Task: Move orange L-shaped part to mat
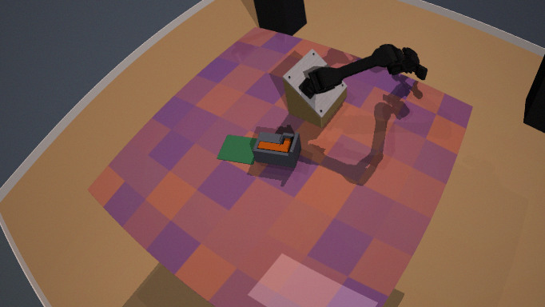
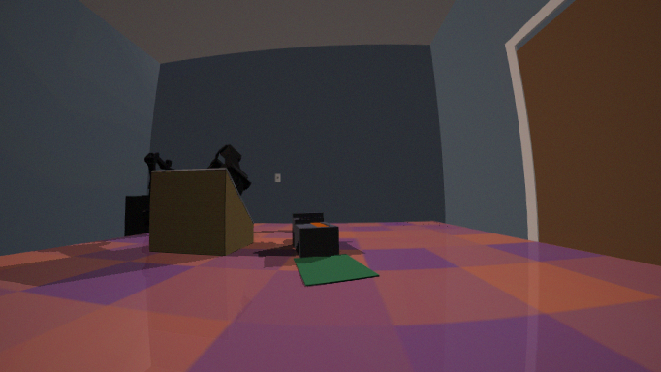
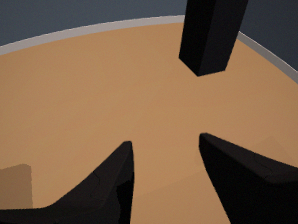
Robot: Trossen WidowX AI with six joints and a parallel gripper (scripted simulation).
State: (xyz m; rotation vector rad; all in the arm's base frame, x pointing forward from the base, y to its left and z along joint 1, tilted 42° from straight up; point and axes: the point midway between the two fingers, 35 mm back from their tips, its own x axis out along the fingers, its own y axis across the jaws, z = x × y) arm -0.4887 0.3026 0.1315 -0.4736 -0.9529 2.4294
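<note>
The orange L-shaped part lies 76 cm ahead of my gripper tip, 31 cm to the right of it and 2 cm above it. Also, from my gripper tip: green mat 81 cm ahead, 47 cm to the right, 4 cm below.
</note>
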